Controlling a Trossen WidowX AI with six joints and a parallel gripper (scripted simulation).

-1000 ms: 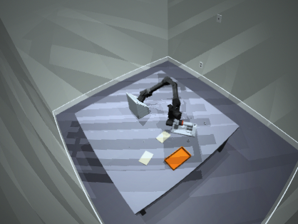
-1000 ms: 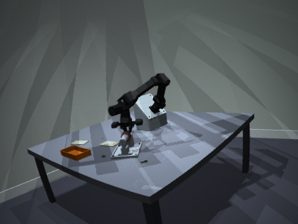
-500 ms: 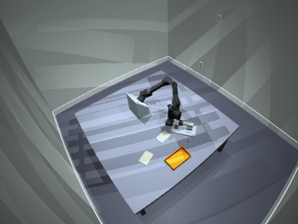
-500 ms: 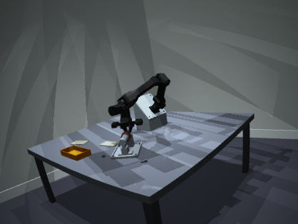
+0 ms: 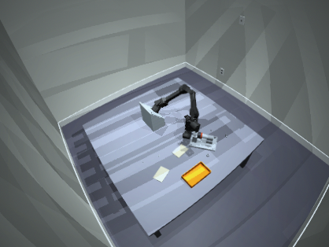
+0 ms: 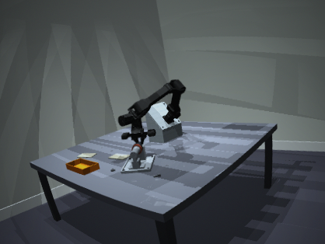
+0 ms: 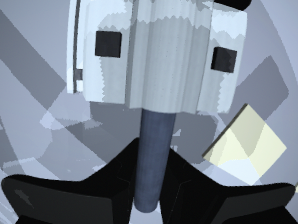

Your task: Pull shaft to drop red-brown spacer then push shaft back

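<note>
Right now the blue-grey shaft is 6 cm ahead of my gripper tip, 5 cm to the left of it and 3 cm above it. From my gripper tip the other things lie so: red-brown spacer (9 cm ahead, 7 cm to the left, 3 cm above); then orange tray (32 cm ahead, 18 cm to the right, 4 cm below).
</note>
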